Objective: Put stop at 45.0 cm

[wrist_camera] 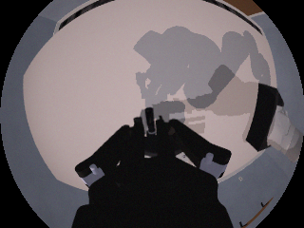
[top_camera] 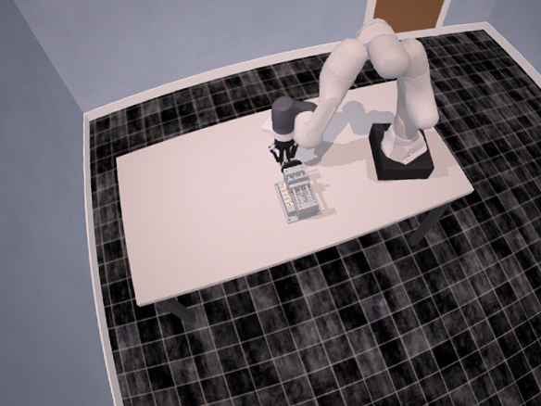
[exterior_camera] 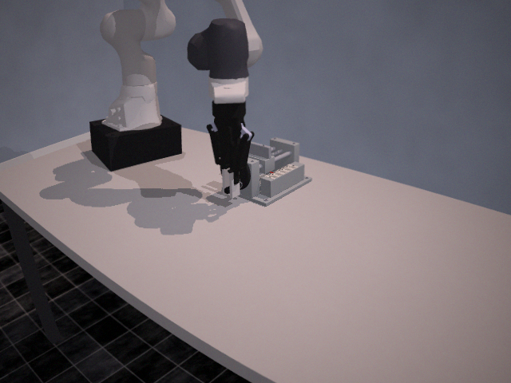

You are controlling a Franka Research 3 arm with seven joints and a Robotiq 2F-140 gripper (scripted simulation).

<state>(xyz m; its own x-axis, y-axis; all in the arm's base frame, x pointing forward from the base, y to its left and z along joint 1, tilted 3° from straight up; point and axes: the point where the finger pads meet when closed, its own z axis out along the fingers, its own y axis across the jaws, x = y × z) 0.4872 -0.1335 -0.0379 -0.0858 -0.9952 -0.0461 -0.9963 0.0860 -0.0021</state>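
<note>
My gripper is now 2 cm to the right of the black handwheel and 1 cm above it. Also, from my hand: grey stop fixture (12 cm to the left, 3 cm above).
</note>
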